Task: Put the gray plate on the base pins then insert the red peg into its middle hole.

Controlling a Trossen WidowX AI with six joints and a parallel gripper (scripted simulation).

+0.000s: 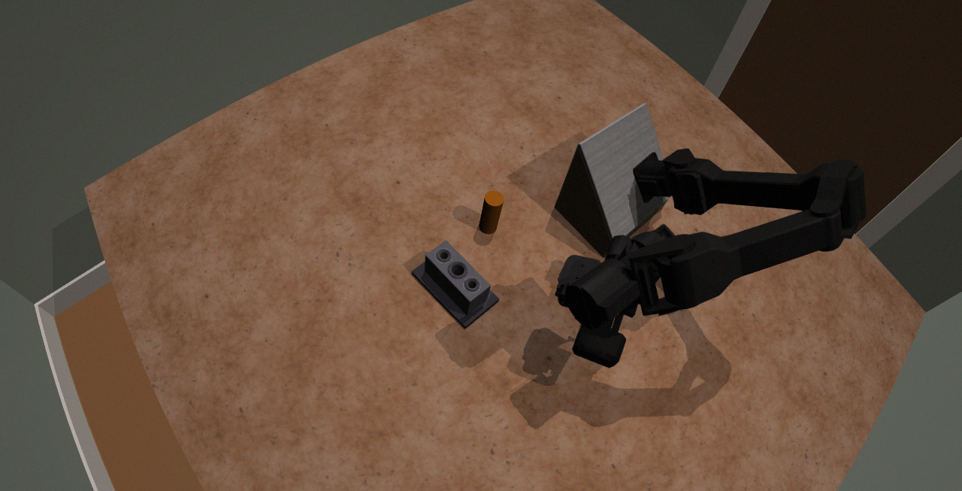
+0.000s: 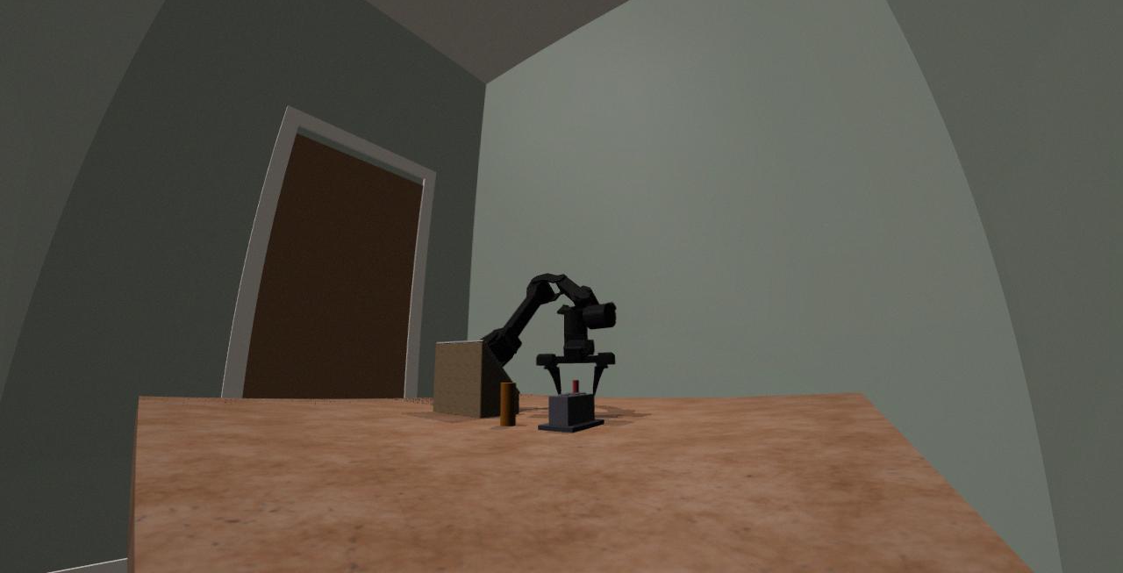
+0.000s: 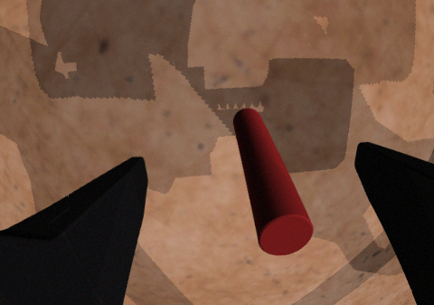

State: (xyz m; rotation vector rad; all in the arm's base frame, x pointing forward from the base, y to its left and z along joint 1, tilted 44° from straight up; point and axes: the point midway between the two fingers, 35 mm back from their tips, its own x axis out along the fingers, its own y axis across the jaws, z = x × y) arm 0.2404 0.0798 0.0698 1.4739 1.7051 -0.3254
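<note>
Right now my gripper tip is right at the red peg. The rest, counted from my gripper tip: dark base 190 mm to the right, 110 mm ahead, 30 mm below; orange cylinder 240 mm to the right, 10 mm behind; gray plate 190 mm to the right, 110 mm ahead.
</note>
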